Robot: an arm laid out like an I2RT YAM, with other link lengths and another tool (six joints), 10 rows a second.
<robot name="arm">
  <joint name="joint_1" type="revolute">
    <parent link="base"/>
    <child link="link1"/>
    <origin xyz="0 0 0.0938" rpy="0 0 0"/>
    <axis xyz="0 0 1"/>
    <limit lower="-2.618" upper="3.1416"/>
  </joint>
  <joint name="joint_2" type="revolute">
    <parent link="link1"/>
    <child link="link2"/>
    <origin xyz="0.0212 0.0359 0.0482" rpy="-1.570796 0 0"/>
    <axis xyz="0 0 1"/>
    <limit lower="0" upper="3.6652"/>
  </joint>
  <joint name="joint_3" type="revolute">
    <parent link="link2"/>
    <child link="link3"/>
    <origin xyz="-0.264 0 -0.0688" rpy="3.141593 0 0"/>
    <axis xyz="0 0 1"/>
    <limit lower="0" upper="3.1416"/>
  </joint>
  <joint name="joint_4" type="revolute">
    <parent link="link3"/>
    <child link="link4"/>
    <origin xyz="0.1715 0.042 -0.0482" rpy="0 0 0"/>
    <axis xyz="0 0 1"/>
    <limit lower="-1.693" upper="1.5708"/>
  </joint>
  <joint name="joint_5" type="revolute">
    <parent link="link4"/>
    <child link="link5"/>
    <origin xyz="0.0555 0.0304 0.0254" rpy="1.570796 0 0"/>
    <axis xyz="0 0 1"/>
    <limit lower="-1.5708" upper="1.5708"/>
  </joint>
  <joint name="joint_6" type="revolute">
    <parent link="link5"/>
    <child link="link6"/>
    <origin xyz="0.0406 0 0.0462" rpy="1.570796 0 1.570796"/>
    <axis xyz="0 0 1"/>
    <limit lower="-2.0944" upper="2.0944"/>
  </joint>
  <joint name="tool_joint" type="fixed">
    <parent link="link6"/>
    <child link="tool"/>
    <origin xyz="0.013 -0.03 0.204" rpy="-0.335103 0 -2.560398"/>
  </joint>
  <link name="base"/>
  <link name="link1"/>
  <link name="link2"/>
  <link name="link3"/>
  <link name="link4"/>
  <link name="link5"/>
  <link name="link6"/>
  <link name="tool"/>
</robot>
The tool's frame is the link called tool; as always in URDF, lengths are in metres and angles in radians.
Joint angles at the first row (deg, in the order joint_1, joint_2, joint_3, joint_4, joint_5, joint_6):
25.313, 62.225, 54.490, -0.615, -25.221, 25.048
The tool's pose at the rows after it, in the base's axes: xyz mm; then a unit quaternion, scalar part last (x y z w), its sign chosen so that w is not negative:
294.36 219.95 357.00 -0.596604 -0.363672 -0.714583 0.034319
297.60 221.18 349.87 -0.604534 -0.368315 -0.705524 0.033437
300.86 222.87 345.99 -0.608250 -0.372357 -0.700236 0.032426
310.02 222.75 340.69 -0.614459 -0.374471 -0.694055 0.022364
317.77 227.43 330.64 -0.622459 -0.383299 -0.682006 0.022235
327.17 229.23 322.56 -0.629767 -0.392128 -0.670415 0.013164
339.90 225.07 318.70 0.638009 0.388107 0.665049 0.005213
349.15 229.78 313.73 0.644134 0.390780 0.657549 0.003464
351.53 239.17 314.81 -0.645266 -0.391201 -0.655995 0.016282
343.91 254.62 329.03 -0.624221 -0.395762 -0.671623 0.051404
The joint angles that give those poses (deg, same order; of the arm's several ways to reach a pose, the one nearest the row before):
25.314, 62.663, 54.669, -0.617, -25.488, 25.314
25.313, 63.715, 55.194, -1.664, -25.399, 25.051
25.314, 64.772, 55.812, -2.198, -25.400, 24.698
25.314, 66.617, 56.773, -2.547, -24.347, 23.998
25.313, 69.253, 57.917, -3.162, -24.521, 23.381
25.313, 71.795, 59.936, -4.822, -23.823, 22.151
25.311, 73.648, 61.345, -5.275, -21.539, 21.709
25.312, 76.361, 63.187, -5.535, -21.619, 21.795
25.313, 78.217, 64.594, -5.014, -23.550, 23.020
25.312, 78.662, 64.688, -1.863, -27.923, 24.078

